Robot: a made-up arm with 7 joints. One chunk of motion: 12 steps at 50 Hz.
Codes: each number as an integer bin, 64 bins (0 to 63) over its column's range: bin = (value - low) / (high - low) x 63, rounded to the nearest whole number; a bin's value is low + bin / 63 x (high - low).
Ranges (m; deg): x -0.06..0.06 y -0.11..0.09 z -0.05..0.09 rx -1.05..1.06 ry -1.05..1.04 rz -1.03..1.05
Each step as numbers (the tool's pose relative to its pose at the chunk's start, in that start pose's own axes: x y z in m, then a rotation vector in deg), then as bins.
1 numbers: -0.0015 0.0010 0.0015 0.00 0.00 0.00
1 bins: 31 35 23 31 32 31
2 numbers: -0.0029 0.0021 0.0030 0.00 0.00 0.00
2 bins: 30 35 24 31 32 31
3 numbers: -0.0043 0.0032 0.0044 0.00 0.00 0.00
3 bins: 29 36 24 31 32 31
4 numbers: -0.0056 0.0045 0.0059 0.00 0.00 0.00
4 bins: 29 36 25 31 32 31
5 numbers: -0.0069 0.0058 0.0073 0.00 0.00 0.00
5 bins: 28 36 26 31 32 31
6 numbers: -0.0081 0.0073 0.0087 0.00 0.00 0.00
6 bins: 27 37 26 31 32 31
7 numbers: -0.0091 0.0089 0.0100 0.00 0.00 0.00
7 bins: 27 37 27 31 32 31
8 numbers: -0.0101 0.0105 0.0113 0.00 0.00 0.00
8 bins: 26 38 28 31 32 31
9 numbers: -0.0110 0.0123 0.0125 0.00 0.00 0.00
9 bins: 26 39 28 31 32 31
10 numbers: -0.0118 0.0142 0.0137 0.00 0.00 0.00
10 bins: 25 39 29 31 32 31
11 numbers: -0.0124 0.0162 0.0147 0.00 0.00 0.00
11 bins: 25 40 29 31 32 31
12 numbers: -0.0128 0.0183 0.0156 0.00 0.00 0.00
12 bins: 25 40 30 31 32 31
